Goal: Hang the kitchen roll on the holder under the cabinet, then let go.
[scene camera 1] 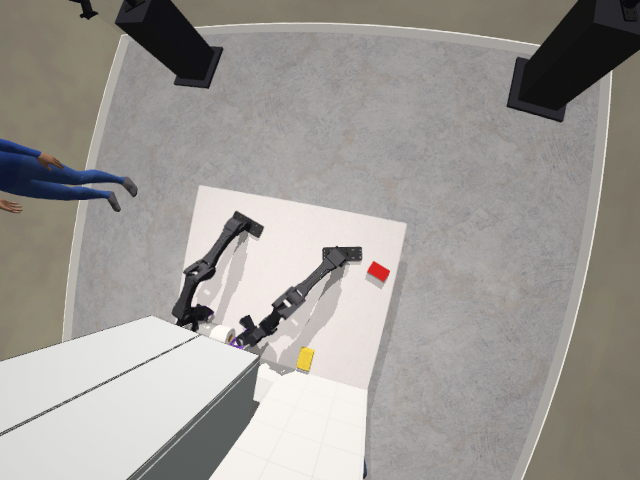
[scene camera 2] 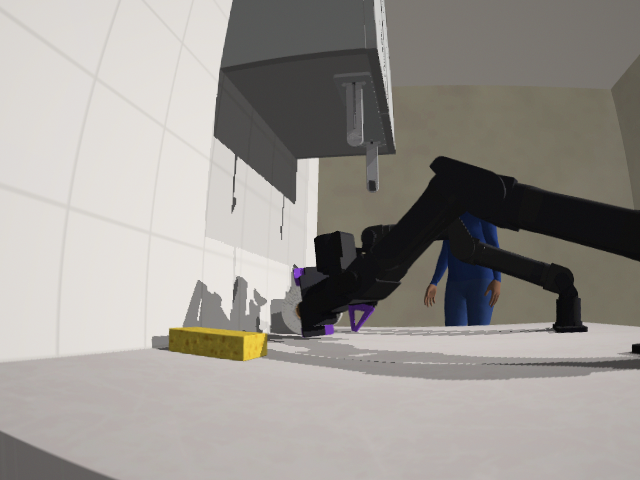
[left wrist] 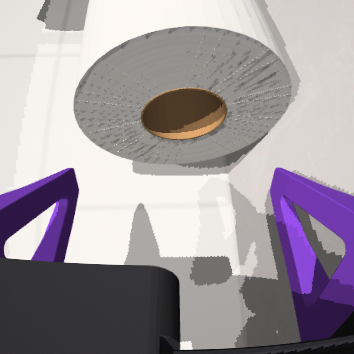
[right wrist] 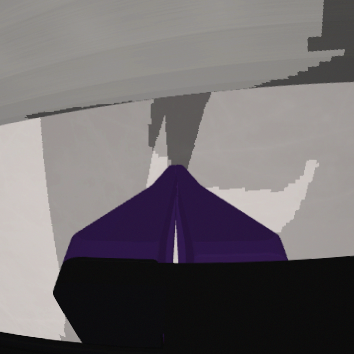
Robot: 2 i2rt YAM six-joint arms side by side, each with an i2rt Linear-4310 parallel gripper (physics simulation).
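Where they show: left gripper, fingertip midpoint: [scene camera 1: 235,340] [scene camera 2: 302,307] [left wrist: 174,178]; right gripper, fingertip midpoint: [scene camera 1: 213,312] [scene camera 2: 354,331] [right wrist: 175,176]; left arm's base at its link origin: [scene camera 1: 342,253]; right arm's base at its link origin: [scene camera 1: 247,224] [scene camera 2: 568,329].
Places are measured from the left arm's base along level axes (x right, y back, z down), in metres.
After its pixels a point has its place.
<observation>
The white kitchen roll [scene camera 1: 222,333] @[y -0.414, x 0.638, z -0.100 m] [scene camera 2: 291,311] @[y -0.486, x 0.622, z -0.053 m] [left wrist: 115,85] @[y -0.433, x 0.614, z -0.092 m] [right wrist: 150,55] lies on its side on the counter near the tiled wall. My left gripper [scene camera 1: 236,342] @[y -0.460, x 0.582, z -0.065 m] [scene camera 2: 313,301] @[y -0.460, x 0.582, z -0.065 m] [left wrist: 174,178] @[y -0.460, x 0.582, z -0.065 m] is open, in front of the roll's end face and brown core hole, with nothing between its fingers. My right gripper [scene camera 2: 355,328] @[y -0.331, x 0.756, z -0.001 m] [right wrist: 175,176] @[y -0.331, x 0.756, z -0.001 m] is shut and empty, low beside the roll; in scene camera 1 its fingers are mostly hidden. The holder [scene camera 2: 354,116] @[y -0.368, x 0.347, z -0.399 m], with two hanging arms, is fixed under the cabinet [scene camera 1: 170,372] @[y -0.300, x 0.397, z -0.735 m] [scene camera 2: 289,103] @[y -0.496, x 0.449, z -0.480 m] above the roll and carries no roll.
A yellow sponge [scene camera 1: 305,359] @[y -0.549, x 0.200, z -0.029 m] [scene camera 2: 206,342] @[y -0.556, x 0.170, z -0.018 m] lies on the counter [scene camera 1: 289,232] @[y 0.118, x 0.276, z 0.000 m] [scene camera 2: 310,413] @[y -0.426, x -0.052, z 0.000 m] near the wall. A red block [scene camera 1: 378,271] @[y -0.089, x -0.178, z -0.020 m] lies beside the left arm's base. The tiled wall [scene camera 2: 124,232] @[y -0.656, x 0.127, z -0.141 m] stands behind the roll. The two arms reach close together under the cabinet.
</observation>
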